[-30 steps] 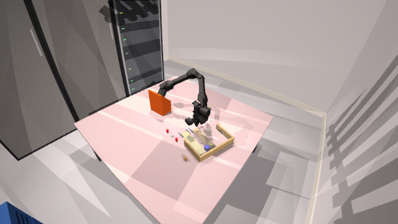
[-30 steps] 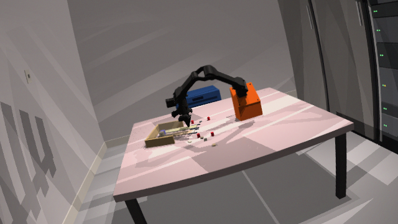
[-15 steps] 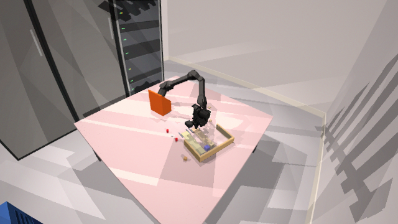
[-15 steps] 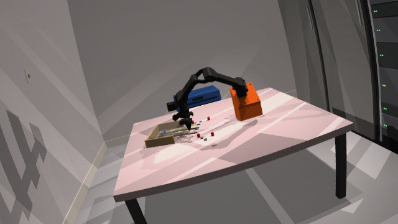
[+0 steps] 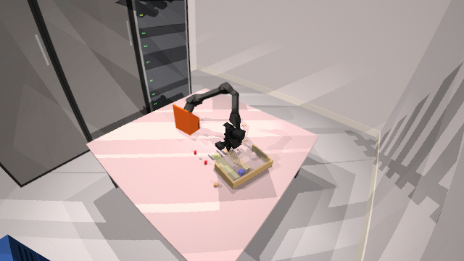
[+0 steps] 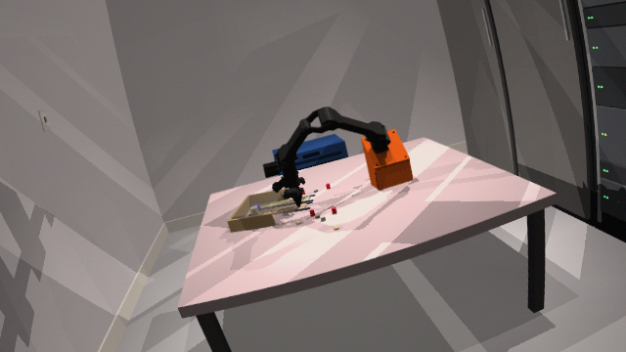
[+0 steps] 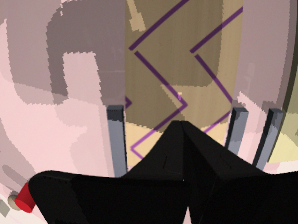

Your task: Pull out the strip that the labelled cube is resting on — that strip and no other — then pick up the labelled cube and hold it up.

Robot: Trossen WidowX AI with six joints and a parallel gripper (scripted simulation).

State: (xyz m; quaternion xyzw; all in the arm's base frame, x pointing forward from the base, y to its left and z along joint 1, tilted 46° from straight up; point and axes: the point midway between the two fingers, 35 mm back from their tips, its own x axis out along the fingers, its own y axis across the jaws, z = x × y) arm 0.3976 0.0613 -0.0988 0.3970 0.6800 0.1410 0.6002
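Right now the olive strip is 50 mm ahead of my gripper tip and 120 mm to the right of it. Also, from my gripper tip: tan cube: 100 mm ahead, 280 mm to the right.
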